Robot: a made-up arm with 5 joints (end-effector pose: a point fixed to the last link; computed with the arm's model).
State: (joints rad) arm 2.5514 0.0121 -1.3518 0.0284 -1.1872
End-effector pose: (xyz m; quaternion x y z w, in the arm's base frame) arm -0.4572 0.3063 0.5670 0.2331 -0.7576 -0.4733 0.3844
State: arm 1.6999 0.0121 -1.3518 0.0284 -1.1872
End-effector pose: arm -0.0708 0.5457 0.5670 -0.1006 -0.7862 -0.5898 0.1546
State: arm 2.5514 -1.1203 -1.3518 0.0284 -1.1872
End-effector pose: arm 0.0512 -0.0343 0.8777 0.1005 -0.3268 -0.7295 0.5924
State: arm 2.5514 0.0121 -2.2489 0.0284 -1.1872
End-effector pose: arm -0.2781 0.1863 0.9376 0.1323 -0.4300 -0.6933 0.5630
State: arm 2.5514 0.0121 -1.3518 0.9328 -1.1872
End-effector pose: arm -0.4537 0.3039 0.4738 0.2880 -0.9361 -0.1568 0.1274
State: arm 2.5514 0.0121 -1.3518 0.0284 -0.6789
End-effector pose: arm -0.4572 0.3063 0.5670 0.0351 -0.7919 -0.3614 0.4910
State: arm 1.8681 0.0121 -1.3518 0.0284 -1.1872
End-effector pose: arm -0.1612 0.5262 0.5670 -0.0342 -0.7919 -0.5747 0.2036
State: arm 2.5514 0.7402 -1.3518 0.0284 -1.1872
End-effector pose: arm -0.5215 0.3493 0.1182 0.2817 -0.9154 -0.2232 0.1812
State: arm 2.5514 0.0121 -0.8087 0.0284 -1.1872
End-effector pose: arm -0.4149 0.2779 0.3068 0.2727 -0.8861 -0.2909 0.2362
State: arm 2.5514 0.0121 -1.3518 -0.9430 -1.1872
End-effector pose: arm -0.3927 0.2630 0.6296 0.1224 -0.3980 -0.7058 0.5732
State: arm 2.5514 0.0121 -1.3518 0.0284 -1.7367
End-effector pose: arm -0.4572 0.3063 0.5670 0.4299 -0.6659 -0.5598 0.2415
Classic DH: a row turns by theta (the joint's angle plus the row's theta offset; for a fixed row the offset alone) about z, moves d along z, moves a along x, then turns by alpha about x. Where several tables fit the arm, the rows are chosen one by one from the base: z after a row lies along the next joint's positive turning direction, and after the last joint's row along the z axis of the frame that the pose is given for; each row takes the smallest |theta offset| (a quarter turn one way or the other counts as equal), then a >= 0, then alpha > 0; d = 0 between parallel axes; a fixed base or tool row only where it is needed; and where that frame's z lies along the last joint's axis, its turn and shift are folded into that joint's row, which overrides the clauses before.
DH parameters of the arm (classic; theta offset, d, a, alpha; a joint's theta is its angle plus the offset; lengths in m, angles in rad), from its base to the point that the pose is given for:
joint 1: 0 0.241 0 -1.5708
joint 2: -1.3854 0 0.293 0
joint 3: -0.4076 0 -0.3947 0
joint 4: -1.3486 0 -0.066 1.5708
joint 5: 3.1416 0.084 0 0

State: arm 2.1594 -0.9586 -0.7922 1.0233 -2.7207
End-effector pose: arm -0.1464 0.2193 0.5864 -0.7139 0.6032 0.3419 0.0985
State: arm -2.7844 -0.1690 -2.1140 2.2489 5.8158
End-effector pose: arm -0.2887 -0.1078 0.7697 0.4006 -0.9161 -0.0009 0.0170
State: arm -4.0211 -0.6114 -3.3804 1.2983 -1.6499
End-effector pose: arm 0.3129 -0.3782 0.8008 0.0835 -0.2059 -0.9297 0.2938
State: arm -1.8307 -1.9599 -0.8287 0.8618 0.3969
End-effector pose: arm 0.0462 0.1737 0.6642 0.2518 -0.5122 0.6190 0.5395
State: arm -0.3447 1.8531 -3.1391 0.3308 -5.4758
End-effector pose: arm 0.7173 -0.2575 0.0896 -0.7448 0.4838 -0.4474 0.1054
